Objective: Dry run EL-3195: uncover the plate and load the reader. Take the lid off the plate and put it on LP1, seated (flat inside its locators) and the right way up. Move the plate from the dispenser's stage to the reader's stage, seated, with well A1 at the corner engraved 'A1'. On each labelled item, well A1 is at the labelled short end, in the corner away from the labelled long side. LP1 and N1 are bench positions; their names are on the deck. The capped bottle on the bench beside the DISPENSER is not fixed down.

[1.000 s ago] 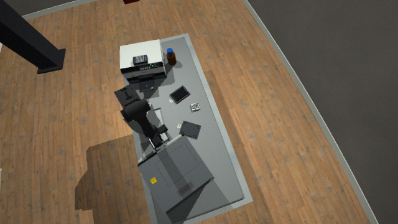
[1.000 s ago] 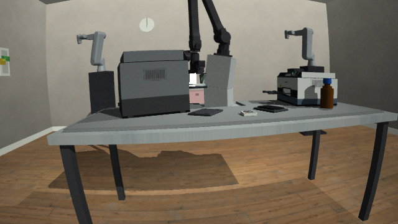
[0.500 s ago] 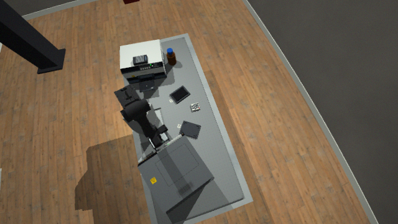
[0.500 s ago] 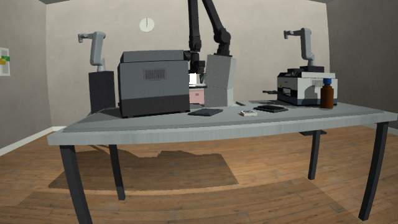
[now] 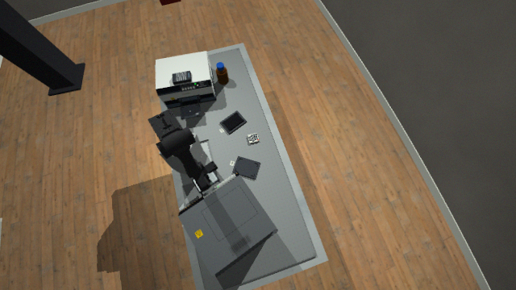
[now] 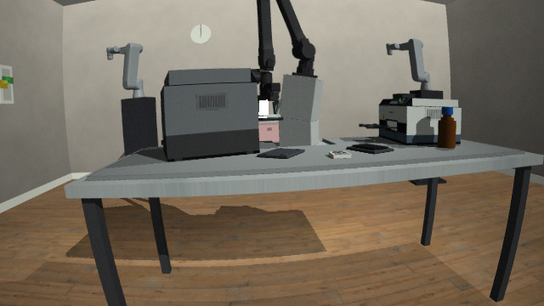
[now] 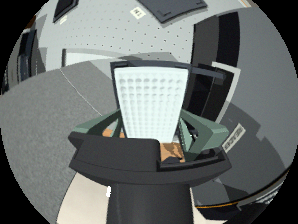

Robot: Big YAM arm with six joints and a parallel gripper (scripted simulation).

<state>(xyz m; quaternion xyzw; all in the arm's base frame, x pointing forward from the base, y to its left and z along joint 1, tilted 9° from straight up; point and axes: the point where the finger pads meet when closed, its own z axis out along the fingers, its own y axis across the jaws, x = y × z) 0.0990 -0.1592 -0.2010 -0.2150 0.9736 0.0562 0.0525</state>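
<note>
My gripper is now right at the lidded plate. From my hand the other things lie so: brown capped bottle (200 mm ahead, 810 mm to the left, 30 mm below).
</note>
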